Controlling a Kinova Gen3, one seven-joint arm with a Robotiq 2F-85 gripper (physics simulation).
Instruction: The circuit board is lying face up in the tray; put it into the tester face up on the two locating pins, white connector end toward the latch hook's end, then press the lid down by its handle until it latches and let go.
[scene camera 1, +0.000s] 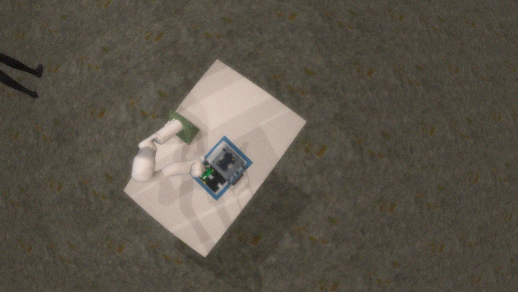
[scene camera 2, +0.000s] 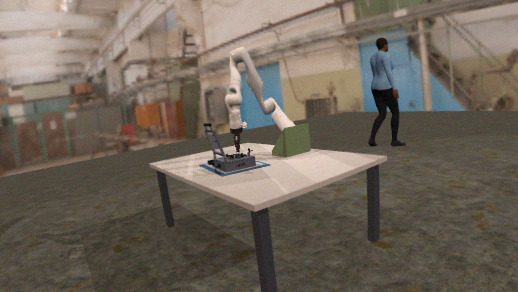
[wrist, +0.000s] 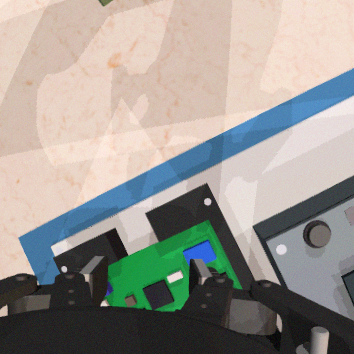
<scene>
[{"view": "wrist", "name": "my gripper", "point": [148, 273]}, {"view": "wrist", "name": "green circuit board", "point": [156, 277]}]
</scene>
